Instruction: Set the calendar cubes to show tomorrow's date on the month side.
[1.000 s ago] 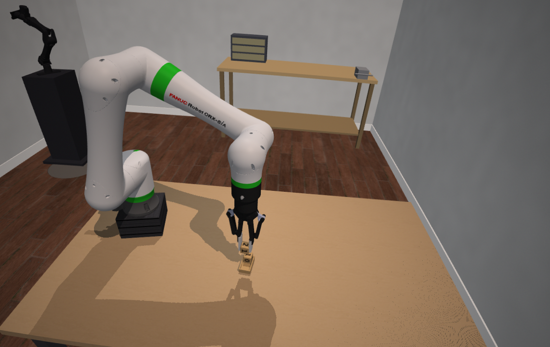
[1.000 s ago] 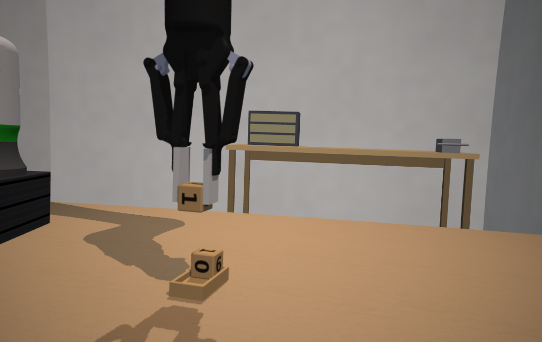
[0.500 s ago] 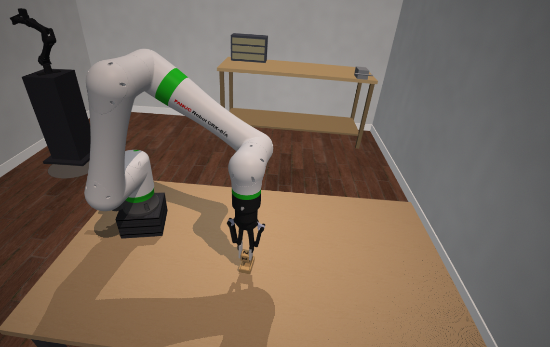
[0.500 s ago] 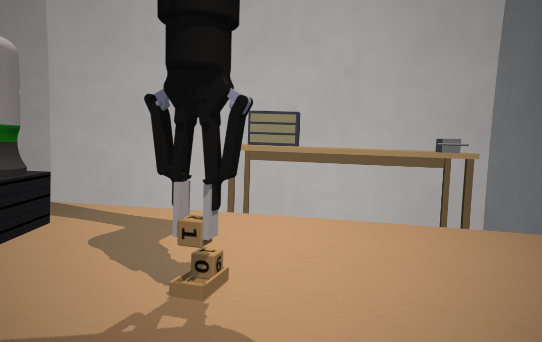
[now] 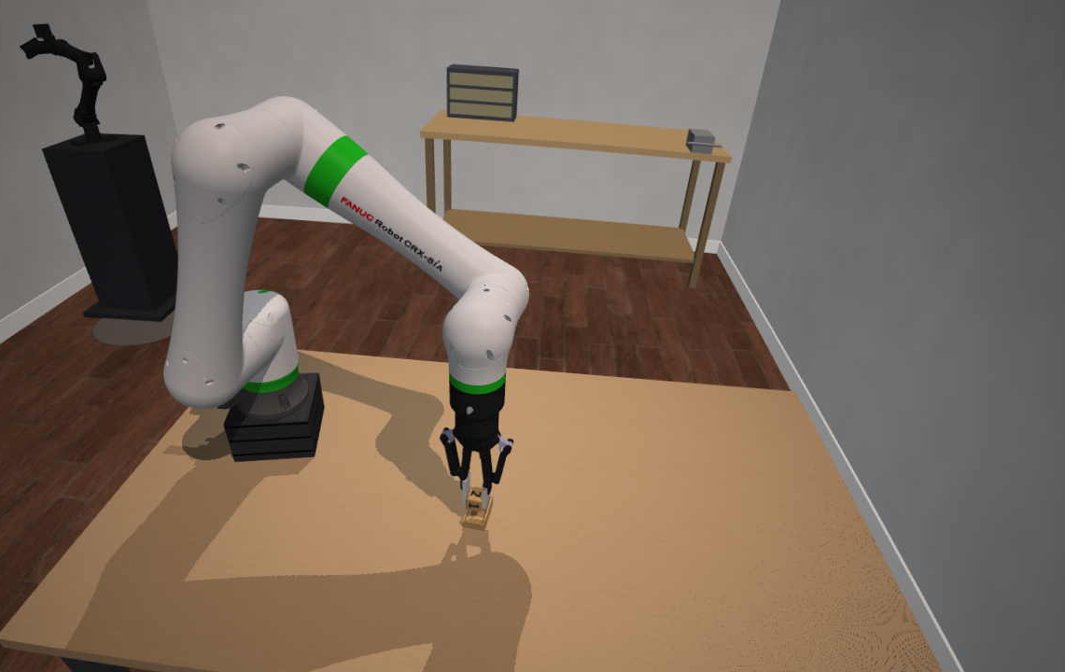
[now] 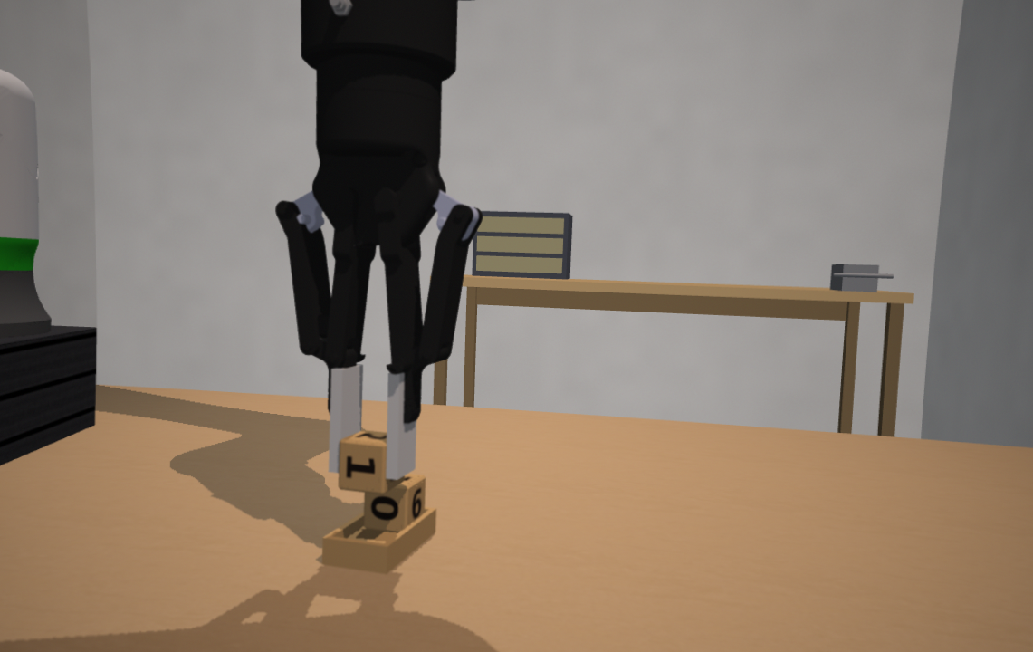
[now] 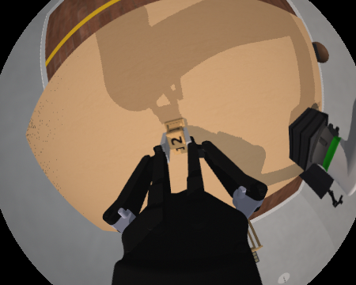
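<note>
Now: the wooden tray 8 cm below my hand and 2 cm to the left of it.
</note>
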